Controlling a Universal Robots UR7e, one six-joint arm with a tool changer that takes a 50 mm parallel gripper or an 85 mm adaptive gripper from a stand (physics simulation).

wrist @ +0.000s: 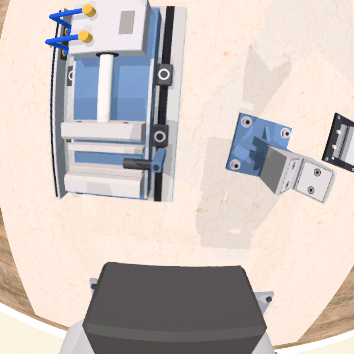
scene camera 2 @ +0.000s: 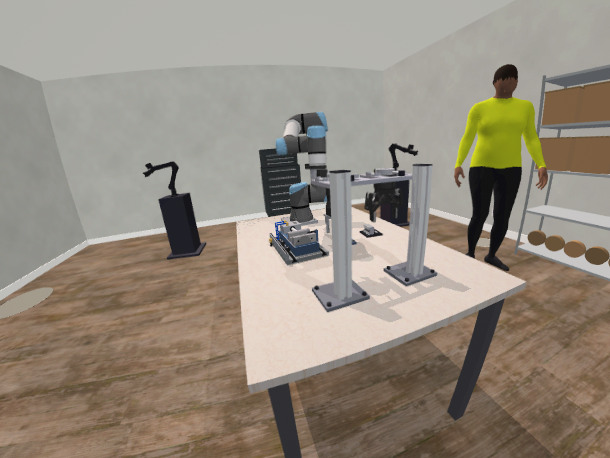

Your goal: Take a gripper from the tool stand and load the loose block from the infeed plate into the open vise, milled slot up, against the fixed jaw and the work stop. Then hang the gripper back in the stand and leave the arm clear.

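Frame: origin at the arm's base, x up, y right, z ahead, level; millimetres.
Seen in the pictures: arm's base, origin of the base link: (scene camera 2: 301, 219).
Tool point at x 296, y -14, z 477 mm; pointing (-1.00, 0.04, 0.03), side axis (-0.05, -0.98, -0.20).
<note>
Offsets run from my tool point to a thing's top centre. "pt": to the spot under its first point.
The arm's wrist (scene camera 2: 316, 160) points down with no gripper visible on it; its dark tool end (wrist: 174, 300) shows no fingers below. A dark adaptive gripper (scene camera 2: 384, 208) hangs under the tool stand's rail @[pt dx +29, dy -75, dz +356 mm] (scene camera 2: 372, 179). Pale fingers (scene camera 2: 327, 223) hang partly behind the left post. The block @[dx -266, dy -279, dz -96 mm] (scene camera 2: 369, 228) (wrist: 349, 146) sits on the black infeed plate @[dx -305, dy -293, dz -97 mm] (scene camera 2: 376, 234) (wrist: 336, 121); its slot is too small to make out. The vise @[dx -214, dy +109, dz -45 mm] (scene camera 2: 303, 240) is open, with a gap between its moving jaw (wrist: 102, 131) and fixed jaw (wrist: 102, 185). The work stop @[dx -217, dy +45, dz +14 mm] (wrist: 137, 163) reaches over that gap.
A blue-footed bracket @[pt dx -301, dy -87, dz -33 mm] (wrist: 240, 142) with grey angled plates stands between vise and infeed plate. The stand's posts (scene camera 2: 342, 235) (scene camera 2: 419, 220) rise near the table's front. Blue handles @[pt dx -205, dy +160, dz -112 mm] (wrist: 65, 39) stick out by the vise's back end. A person (scene camera 2: 502, 135) stands right of the table.
</note>
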